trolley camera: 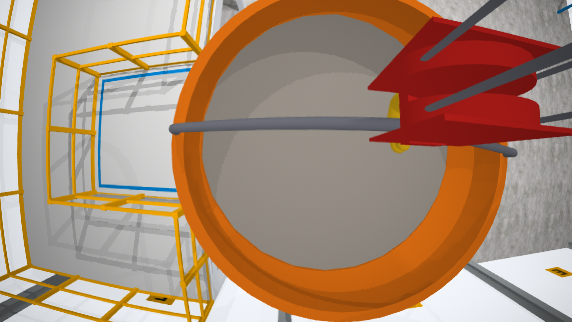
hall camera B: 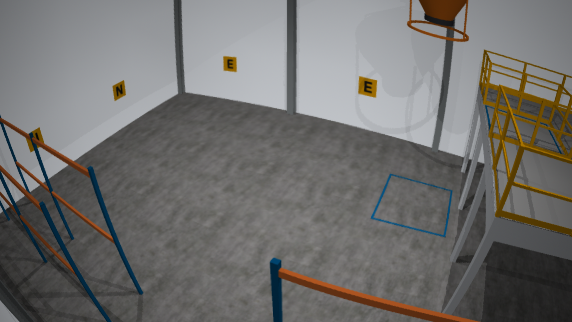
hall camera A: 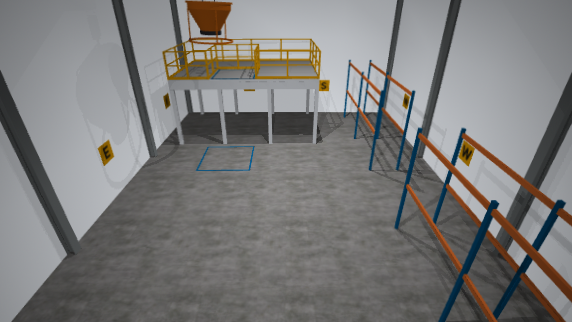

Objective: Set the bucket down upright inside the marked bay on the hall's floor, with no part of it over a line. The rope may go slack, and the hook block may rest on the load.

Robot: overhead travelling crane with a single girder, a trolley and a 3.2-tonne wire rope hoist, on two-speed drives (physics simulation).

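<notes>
The orange bucket (hall camera A: 210,19) (hall camera B: 442,7) (trolley camera: 320,200) hangs high in the air and looks upright. In the trolley view it covers part of the platform's floor-side edge. My gripper, the yellow hook (trolley camera: 397,125) under the red hook block (trolley camera: 465,102), carries the bucket's grey bail; the block hides much of it. The hook is above the frame in both hall views. The marked bay, a blue outline (hall camera A: 223,170) (hall camera B: 408,227), lies on the floor in front of the platform, well below the bucket's foot ring. I cannot make the bay out in the trolley view.
The white platform (hall camera A: 200,85) (hall camera B: 530,238) (trolley camera: 32,165) with yellow railings (hall camera A: 287,50) (trolley camera: 48,165) stands at the hall's south end, beside the bay. Its deck has another blue outline (trolley camera: 100,140). Blue and orange racks (hall camera A: 409,177) (hall camera B: 276,292) stand along the west side.
</notes>
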